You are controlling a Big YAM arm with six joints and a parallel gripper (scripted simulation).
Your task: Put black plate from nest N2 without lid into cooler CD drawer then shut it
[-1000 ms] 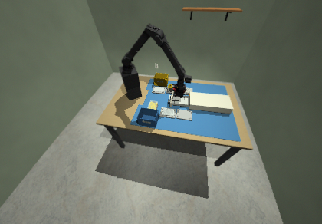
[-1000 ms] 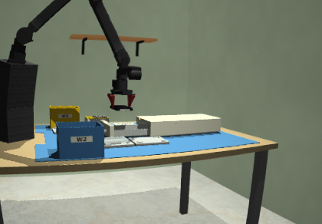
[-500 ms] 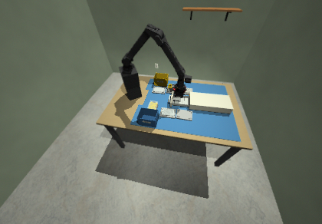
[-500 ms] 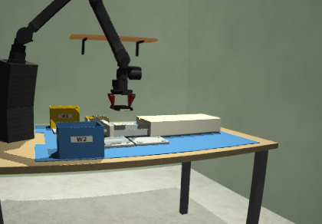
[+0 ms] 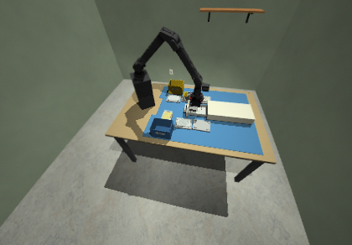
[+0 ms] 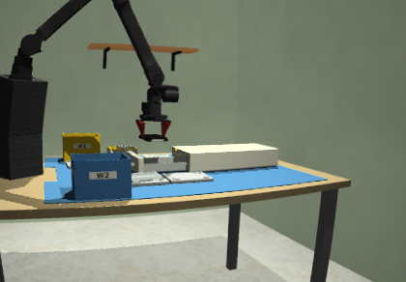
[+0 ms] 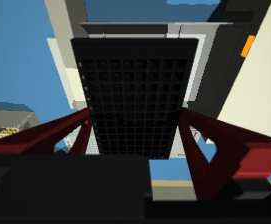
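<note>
Now: hand 4 cm short of the drawer and 11 cm above it. The rest, counted from my hand: cream cooler CD (18 cm ahead, 1 cm to the right, 11 cm below); black plate (right at my hand); yellow-topped tip box (8 cm behind, 20 cm to the left, 8 cm below).
</note>
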